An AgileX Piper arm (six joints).
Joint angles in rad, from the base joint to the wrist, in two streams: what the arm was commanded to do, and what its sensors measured. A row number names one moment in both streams.
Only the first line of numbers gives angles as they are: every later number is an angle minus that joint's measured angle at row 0.
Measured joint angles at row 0:
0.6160 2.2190 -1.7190 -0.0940 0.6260 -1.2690
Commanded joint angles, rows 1 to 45:
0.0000 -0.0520 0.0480 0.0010 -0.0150 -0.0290
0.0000 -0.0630 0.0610 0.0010 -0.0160 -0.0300
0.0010 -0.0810 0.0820 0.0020 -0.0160 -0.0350
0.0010 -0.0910 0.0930 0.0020 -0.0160 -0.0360
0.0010 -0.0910 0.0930 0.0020 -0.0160 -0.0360
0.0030 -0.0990 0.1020 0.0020 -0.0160 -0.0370
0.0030 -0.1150 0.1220 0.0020 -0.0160 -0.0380
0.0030 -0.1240 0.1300 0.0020 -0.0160 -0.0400
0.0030 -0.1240 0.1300 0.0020 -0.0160 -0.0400
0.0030 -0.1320 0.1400 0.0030 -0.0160 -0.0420
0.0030 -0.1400 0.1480 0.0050 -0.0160 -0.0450
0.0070 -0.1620 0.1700 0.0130 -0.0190 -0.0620
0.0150 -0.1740 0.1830 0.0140 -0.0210 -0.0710
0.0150 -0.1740 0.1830 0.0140 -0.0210 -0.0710
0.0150 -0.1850 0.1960 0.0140 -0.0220 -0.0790
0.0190 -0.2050 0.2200 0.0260 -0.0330 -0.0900
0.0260 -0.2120 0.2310 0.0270 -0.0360 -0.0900
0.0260 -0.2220 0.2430 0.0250 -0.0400 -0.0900
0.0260 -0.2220 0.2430 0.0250 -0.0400 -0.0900
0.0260 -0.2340 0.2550 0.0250 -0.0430 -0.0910
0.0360 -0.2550 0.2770 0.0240 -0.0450 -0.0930
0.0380 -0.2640 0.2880 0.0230 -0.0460 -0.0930
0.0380 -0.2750 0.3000 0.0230 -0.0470 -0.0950
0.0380 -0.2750 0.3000 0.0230 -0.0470 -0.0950
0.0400 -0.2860 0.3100 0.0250 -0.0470 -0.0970
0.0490 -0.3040 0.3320 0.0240 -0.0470 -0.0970
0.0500 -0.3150 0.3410 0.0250 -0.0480 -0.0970
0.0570 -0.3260 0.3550 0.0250 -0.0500 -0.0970
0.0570 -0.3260 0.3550 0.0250 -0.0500 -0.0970
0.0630 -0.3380 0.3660 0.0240 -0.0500 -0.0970
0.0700 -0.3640 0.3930 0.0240 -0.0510 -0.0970
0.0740 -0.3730 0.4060 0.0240 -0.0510 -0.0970
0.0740 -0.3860 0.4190 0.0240 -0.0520 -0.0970
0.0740 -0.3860 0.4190 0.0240 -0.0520 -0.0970
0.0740 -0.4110 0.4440 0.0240 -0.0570 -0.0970
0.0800 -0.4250 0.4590 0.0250 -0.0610 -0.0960
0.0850 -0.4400 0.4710 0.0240 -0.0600 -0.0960
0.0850 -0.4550 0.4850 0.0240 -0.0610 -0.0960
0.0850 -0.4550 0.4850 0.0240 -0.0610 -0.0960
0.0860 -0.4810 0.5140 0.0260 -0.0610 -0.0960
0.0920 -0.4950 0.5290 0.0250 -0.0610 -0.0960
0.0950 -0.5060 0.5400 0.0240 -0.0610 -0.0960
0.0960 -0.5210 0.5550 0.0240 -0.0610 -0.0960
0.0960 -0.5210 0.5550 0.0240 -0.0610 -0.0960
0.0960 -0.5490 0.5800 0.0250 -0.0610 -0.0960
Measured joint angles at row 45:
0.0910 -0.5020 0.5540 0.0270 -0.0320 -0.0960
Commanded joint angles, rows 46 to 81:
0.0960 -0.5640 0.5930 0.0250 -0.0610 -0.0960
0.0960 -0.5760 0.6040 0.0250 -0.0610 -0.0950
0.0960 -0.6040 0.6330 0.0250 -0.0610 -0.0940
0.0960 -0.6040 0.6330 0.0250 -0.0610 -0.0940
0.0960 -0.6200 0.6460 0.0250 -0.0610 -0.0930
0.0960 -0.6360 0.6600 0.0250 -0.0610 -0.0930
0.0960 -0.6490 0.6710 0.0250 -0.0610 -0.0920
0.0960 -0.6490 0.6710 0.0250 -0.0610 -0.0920
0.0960 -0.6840 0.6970 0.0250 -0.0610 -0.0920
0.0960 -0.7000 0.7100 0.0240 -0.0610 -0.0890
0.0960 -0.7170 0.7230 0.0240 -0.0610 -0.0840
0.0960 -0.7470 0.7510 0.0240 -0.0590 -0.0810
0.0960 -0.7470 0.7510 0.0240 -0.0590 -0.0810
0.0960 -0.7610 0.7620 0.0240 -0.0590 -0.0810
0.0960 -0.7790 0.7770 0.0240 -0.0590 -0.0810
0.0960 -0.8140 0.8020 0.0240 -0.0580 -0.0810
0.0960 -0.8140 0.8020 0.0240 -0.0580 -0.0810
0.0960 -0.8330 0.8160 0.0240 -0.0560 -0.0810
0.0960 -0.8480 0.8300 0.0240 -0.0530 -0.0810
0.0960 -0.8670 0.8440 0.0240 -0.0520 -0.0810
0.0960 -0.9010 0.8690 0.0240 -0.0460 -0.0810
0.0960 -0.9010 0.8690 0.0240 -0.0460 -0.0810
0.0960 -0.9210 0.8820 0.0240 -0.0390 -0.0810
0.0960 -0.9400 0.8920 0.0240 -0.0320 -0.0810
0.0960 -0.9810 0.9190 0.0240 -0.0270 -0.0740
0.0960 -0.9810 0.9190 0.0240 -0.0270 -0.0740
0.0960 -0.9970 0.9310 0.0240 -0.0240 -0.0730
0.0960 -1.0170 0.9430 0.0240 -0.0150 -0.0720
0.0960 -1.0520 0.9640 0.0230 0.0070 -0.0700
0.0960 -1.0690 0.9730 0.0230 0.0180 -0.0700
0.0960 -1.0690 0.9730 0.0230 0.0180 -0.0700
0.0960 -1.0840 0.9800 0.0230 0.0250 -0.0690
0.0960 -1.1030 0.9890 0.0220 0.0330 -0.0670
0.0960 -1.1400 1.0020 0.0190 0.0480 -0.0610
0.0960 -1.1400 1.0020 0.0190 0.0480 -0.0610
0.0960 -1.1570 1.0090 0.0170 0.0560 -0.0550
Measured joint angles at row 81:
0.0930 -1.1050 0.9960 0.0270 0.0580 -0.0700
